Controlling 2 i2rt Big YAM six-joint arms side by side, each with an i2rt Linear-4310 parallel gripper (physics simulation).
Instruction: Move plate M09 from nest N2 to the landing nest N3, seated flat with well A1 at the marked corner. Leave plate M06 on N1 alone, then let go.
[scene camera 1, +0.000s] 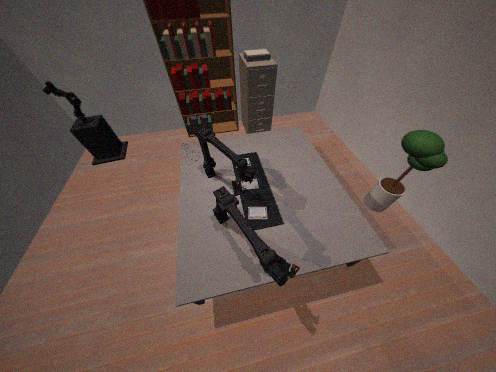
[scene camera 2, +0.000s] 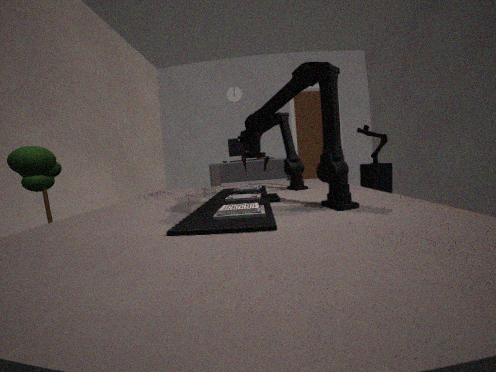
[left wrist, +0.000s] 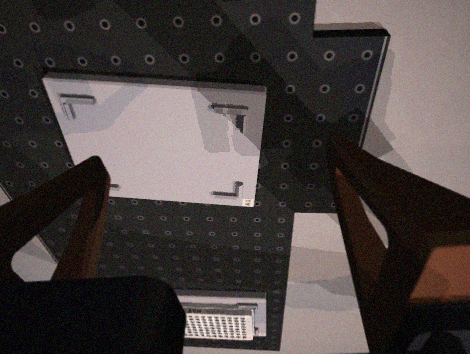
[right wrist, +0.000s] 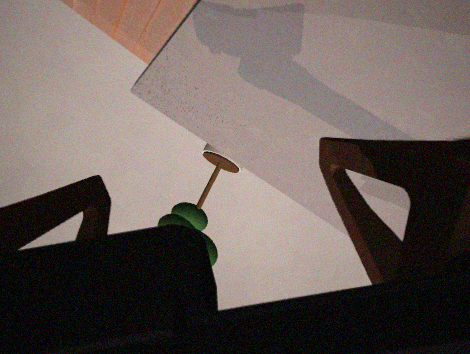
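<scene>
The empty white nest (scene camera 1: 251, 185) (scene camera 2: 243, 198) (left wrist: 165, 160), middle of three, has corner brackets and an A1 mark at its lower right corner in the left wrist view. One plate (scene camera 2: 242, 206) (left wrist: 218, 326) sits on the end nest nearest scene camera 2; its label is too blurred to read. What looks like another plate (scene camera 1: 257, 213) is on the opposite end nest. I cannot tell which is M09 or M06. My left gripper (scene camera 1: 250, 178) (scene camera 2: 255, 168) (left wrist: 212, 156) is open and empty above the middle nest. My right gripper (scene camera 1: 294, 270) (right wrist: 213, 169) is open and empty by the table's near edge in scene camera 1.
The black perforated mat (scene camera 1: 272, 217) (scene camera 2: 220, 230) (left wrist: 325, 72) carries the nests and has a side tab beside the middle nest. The grey table (scene camera 1: 330, 220) (scene camera 2: 250, 300) lies around it. A potted plant (scene camera 1: 385, 194) (right wrist: 221, 161) stands beyond the table.
</scene>
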